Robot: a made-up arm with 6 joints.
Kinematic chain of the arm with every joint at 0, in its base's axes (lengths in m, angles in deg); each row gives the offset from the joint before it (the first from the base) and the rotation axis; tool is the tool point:
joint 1: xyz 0 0 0.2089 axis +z
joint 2: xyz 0 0.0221 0 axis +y
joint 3: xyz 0 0 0.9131 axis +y
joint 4: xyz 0 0 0.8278 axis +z
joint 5: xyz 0 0 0 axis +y
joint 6: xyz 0 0 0.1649 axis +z
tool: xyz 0 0 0
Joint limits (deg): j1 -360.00..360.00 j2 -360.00..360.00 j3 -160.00..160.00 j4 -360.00..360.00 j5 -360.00..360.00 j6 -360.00..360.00
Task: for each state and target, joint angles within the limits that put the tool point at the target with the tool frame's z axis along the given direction. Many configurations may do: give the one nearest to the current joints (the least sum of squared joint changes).
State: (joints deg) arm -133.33 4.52 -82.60 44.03 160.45 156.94
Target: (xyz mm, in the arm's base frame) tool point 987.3 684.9 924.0 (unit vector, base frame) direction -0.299 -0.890 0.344
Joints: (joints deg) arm -140.31 -33.74 -63.26 63.70 146.57 156.94
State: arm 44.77 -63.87 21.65 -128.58 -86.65 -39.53
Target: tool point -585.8 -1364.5 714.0 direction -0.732 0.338 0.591
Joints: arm 72.72 -100.50 54.40 -121.97 -70.48 -39.53
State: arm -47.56 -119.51 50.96 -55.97 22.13 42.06
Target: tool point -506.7 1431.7 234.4 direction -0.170 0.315 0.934
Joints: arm -70.00 -125.91 65.37 -4.65 39.87 42.06
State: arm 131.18 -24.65 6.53 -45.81 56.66 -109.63
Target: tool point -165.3 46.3 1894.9 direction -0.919 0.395 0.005
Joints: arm 162.47 -13.57 29.10 -5.95 74.26 -109.63
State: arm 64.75 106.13 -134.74 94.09 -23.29 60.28
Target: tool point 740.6 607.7 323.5 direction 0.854 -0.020 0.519
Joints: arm 44.06 143.74 -121.31 120.38 -44.86 60.28
